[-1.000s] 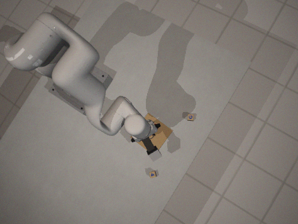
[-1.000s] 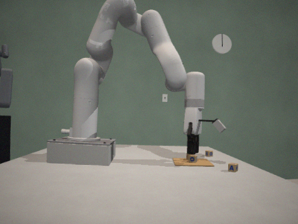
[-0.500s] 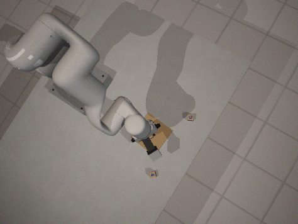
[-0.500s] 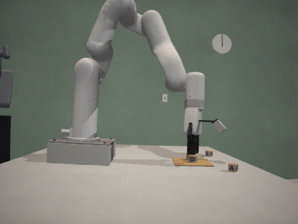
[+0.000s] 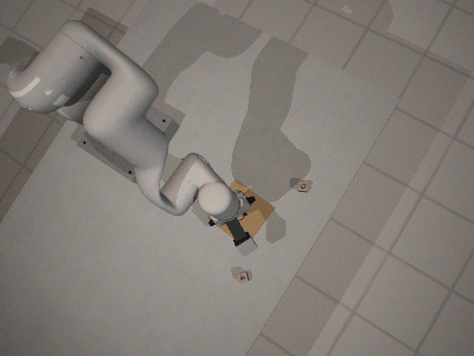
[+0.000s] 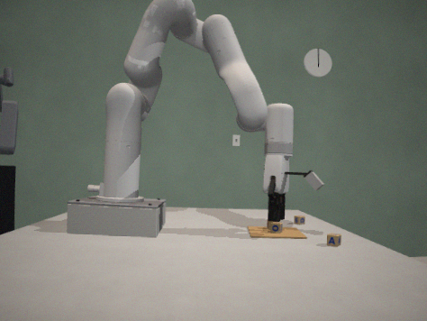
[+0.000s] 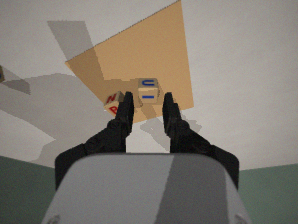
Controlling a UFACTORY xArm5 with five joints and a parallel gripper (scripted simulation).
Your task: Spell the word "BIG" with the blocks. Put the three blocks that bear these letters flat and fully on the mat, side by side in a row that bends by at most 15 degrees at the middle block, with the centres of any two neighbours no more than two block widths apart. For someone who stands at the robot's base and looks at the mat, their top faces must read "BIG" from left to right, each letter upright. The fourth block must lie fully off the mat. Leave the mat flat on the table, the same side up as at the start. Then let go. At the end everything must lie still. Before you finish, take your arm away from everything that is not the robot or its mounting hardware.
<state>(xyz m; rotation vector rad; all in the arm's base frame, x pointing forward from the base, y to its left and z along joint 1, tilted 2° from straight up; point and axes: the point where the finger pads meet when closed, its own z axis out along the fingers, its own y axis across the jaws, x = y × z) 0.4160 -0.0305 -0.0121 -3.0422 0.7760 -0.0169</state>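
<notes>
Right now the mat is 1 cm to the left of my hand and 5 cm below it.
</notes>
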